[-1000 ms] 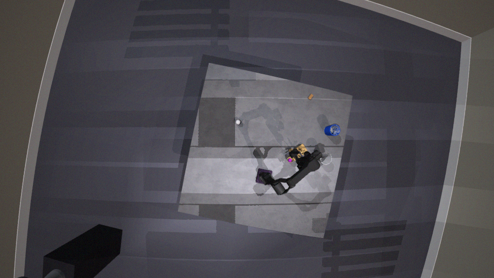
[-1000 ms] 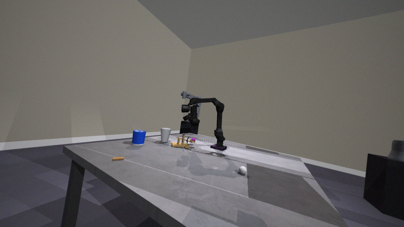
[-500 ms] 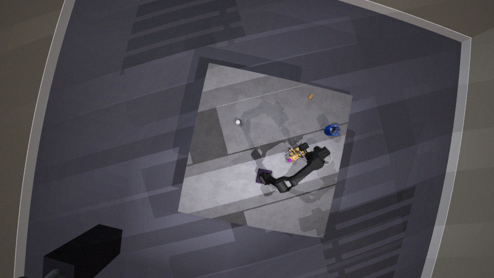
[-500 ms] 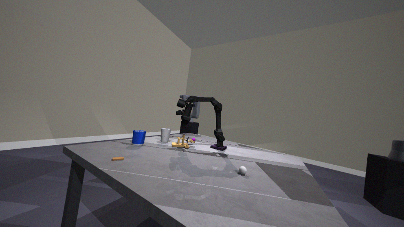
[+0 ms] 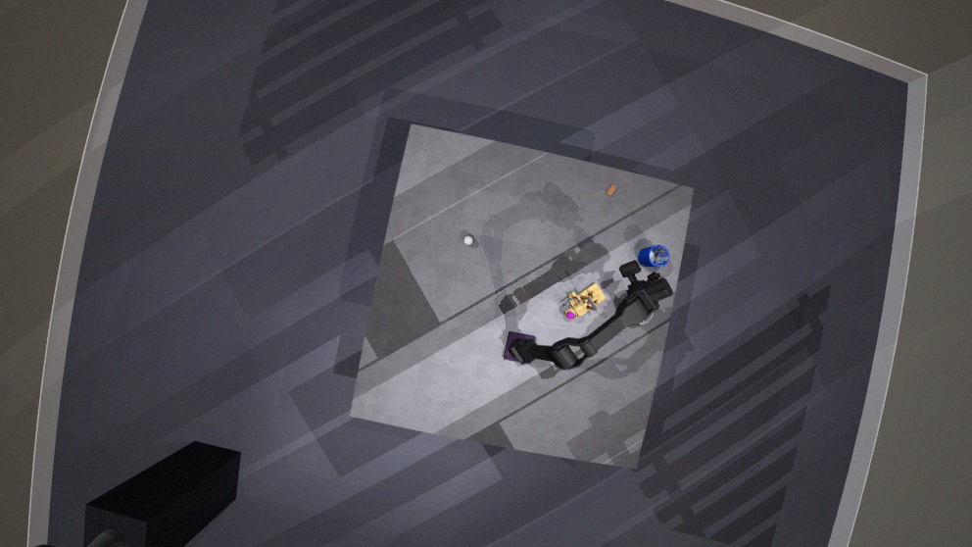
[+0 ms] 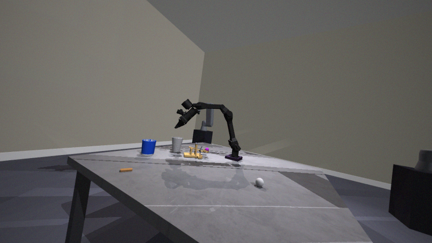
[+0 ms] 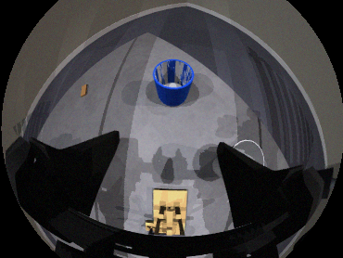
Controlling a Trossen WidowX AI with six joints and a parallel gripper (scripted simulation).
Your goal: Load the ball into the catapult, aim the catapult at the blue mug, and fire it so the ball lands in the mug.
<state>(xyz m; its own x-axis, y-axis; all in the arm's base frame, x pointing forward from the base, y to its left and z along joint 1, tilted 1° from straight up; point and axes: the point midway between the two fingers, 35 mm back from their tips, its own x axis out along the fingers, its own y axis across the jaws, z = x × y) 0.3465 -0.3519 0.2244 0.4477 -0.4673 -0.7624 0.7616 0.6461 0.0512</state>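
Now: the purple ball 190 mm behind my gripper tip, 190 mm to the left of it and 150 mm below it. From my gripper tip the other things lie so: blue mug (110 mm ahead, 120 mm to the right, 180 mm below); then wooden catapult (140 mm behind, 150 mm to the left, 160 mm below); then white cup (120 mm behind, 80 mm to the right, 180 mm below).
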